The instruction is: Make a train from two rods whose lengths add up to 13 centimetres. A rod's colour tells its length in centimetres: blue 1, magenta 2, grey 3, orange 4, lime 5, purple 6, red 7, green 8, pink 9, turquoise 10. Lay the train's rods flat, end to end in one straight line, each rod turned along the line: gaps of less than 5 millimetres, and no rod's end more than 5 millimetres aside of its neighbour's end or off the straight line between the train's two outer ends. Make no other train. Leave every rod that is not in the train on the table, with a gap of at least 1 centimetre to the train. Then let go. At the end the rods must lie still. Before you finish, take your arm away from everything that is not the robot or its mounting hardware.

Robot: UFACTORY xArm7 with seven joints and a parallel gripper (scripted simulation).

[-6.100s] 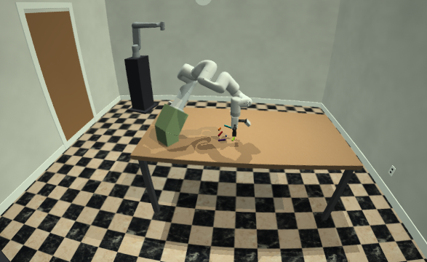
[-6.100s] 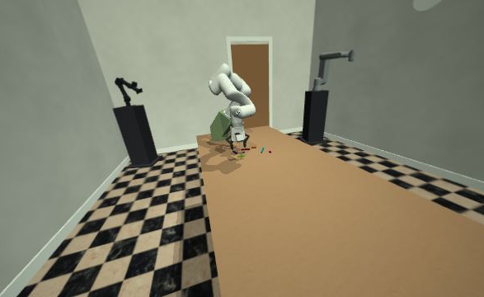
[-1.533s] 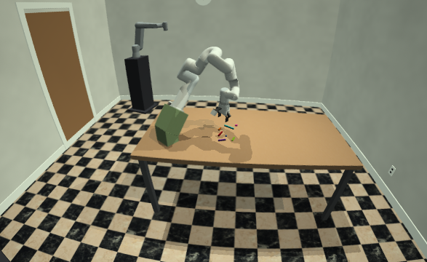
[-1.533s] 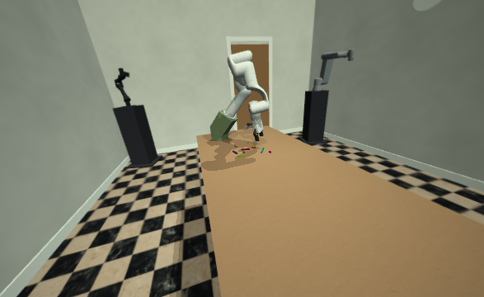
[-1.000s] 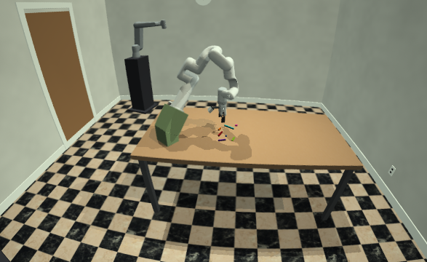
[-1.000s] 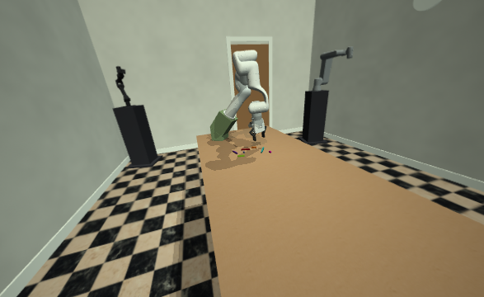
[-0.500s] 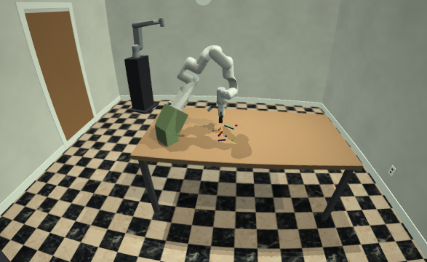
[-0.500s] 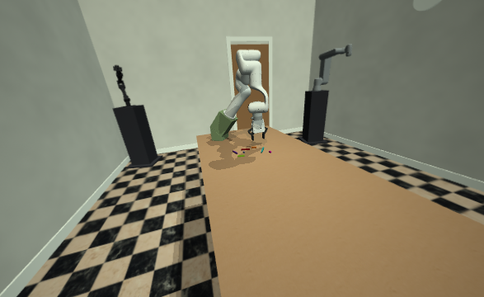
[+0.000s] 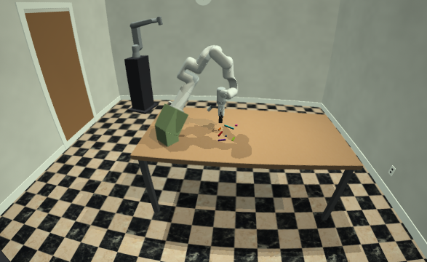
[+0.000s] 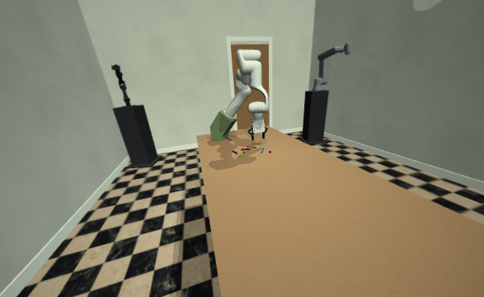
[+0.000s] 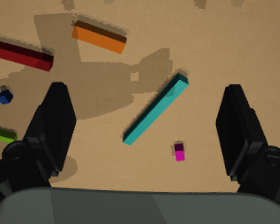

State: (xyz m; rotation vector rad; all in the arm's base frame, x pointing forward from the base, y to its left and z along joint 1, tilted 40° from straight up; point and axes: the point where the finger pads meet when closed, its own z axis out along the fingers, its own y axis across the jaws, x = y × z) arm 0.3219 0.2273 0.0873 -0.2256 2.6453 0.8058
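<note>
My hand is 8 cm short of the purple rod, 19 cm to the left of it and 7 cm above it. Round my hand: red rod: 3 cm ahead, 11 cm to the right, 7 cm below; then orange rod: 4 cm to the right, 7 cm below; then turquoise rod: 7 cm ahead, 2 cm to the left, 7 cm below.
</note>
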